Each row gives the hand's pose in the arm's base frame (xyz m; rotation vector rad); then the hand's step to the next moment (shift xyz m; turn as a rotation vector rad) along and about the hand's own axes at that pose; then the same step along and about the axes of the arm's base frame.
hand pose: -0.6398 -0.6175 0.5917 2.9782 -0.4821 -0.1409
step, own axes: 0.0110 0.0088 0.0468 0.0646 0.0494 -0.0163
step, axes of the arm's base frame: 0.0025 -0.0167 -0.0459 0.0476 -0.0655 0.0181
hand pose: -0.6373 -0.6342 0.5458 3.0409 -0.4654 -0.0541
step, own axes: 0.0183 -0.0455 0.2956 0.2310 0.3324 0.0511
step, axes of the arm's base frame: 0.0178 0.0205 -0.2984 0.1191 -0.3888 -0.0337
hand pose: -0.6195 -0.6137 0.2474 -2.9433 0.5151 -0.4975
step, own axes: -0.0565 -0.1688 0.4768 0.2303 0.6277 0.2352
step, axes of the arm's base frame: 0.1631 0.2031 -0.4372 0.0888 -0.6551 -0.2556
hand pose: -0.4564 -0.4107 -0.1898 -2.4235 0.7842 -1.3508
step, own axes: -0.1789 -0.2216 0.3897 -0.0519 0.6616 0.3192
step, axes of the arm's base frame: 0.3264 0.2699 -0.2315 0.0292 -0.5253 -0.5153
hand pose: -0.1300 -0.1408 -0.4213 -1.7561 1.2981 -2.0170
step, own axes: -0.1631 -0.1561 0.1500 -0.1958 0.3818 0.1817
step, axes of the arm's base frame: 0.2403 0.1236 -0.0213 0.0632 -0.1980 -0.4170
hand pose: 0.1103 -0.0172 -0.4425 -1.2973 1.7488 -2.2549
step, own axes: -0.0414 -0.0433 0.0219 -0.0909 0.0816 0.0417
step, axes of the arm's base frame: 0.0601 0.0182 0.0112 0.0475 -0.0217 -0.1180
